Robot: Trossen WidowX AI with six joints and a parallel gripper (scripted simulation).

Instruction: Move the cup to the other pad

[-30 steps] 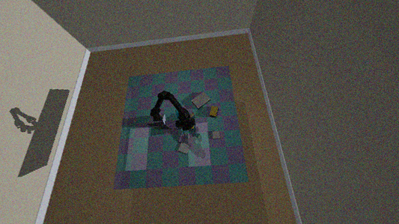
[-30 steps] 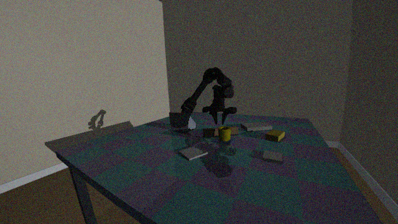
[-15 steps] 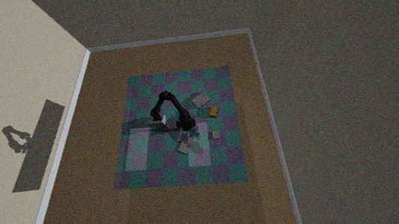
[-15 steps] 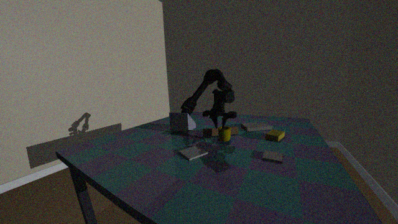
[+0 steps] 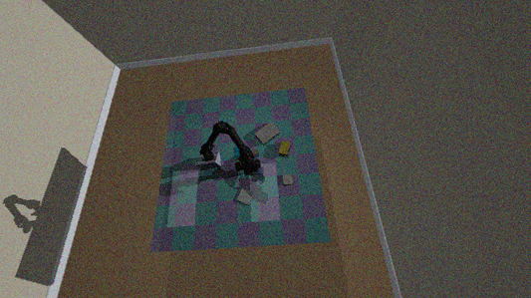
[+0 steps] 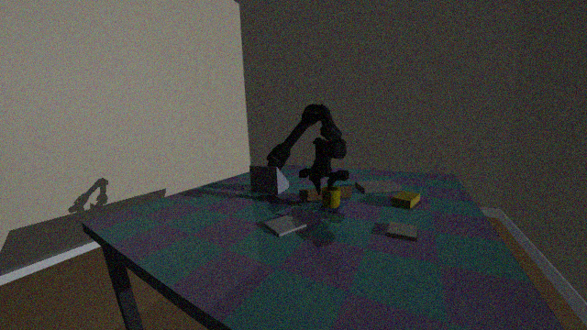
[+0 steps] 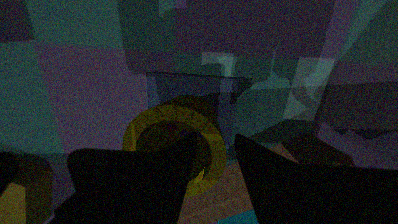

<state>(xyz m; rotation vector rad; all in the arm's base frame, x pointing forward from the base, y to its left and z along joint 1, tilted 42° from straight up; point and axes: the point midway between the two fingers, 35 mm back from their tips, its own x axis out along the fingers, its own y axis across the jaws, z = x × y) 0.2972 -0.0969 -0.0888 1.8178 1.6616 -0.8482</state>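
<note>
Right now my gripper tip is 3 cm short of the blue-grey pad and 5 cm above it. Round my gripper tip: teal pad: 5 cm behind, 16 cm to the left, 5 cm below; then yellow block: 31 cm ahead, 10 cm to the left, 3 cm below; then long brown block: 1 cm behind, 8 cm to the left, 3 cm below.
</note>
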